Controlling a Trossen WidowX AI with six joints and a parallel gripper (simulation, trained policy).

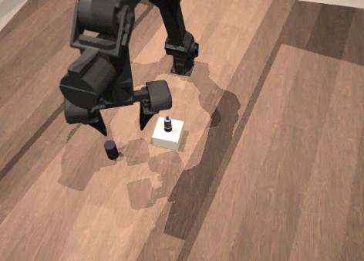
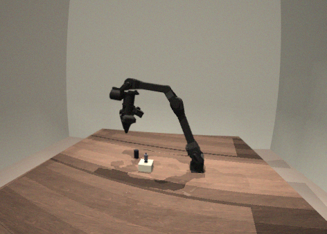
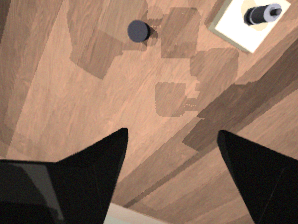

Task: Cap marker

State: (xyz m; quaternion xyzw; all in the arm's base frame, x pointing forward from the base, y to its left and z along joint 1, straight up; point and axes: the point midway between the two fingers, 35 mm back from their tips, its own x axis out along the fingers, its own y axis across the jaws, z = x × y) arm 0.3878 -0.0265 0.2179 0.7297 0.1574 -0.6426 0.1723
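Right now the dark blue cap is 4 cm behind my gripper tip, 7 cm to the right of it and 16 cm below it. From my gripper tip the other things lie so: cream holder block 13 cm behind, 5 cm to the left, 16 cm below.
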